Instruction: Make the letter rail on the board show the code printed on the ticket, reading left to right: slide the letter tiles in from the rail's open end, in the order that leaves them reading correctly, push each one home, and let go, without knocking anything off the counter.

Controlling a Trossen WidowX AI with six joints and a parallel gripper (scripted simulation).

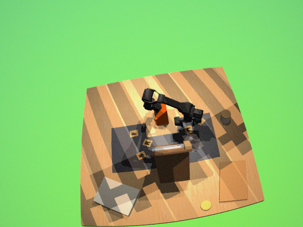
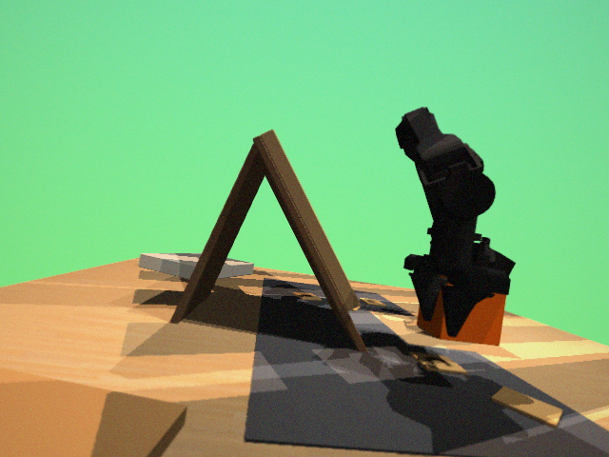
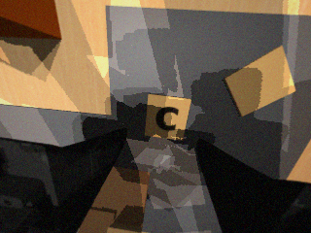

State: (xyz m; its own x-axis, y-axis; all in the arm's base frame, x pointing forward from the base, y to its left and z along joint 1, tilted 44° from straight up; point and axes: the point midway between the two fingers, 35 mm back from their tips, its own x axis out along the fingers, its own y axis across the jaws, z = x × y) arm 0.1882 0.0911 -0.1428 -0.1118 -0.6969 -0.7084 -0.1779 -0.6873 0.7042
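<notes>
Now: the white ticket 130 mm ahead of my gripper tip, 150 mm to the right of it and 40 mm above it. Also, from my gripper tip: dark mat 10 mm ahead, 190 mm to the right, 50 mm below; flat tan slab 510 mm ahead, 190 mm to the left, 50 mm below.
</notes>
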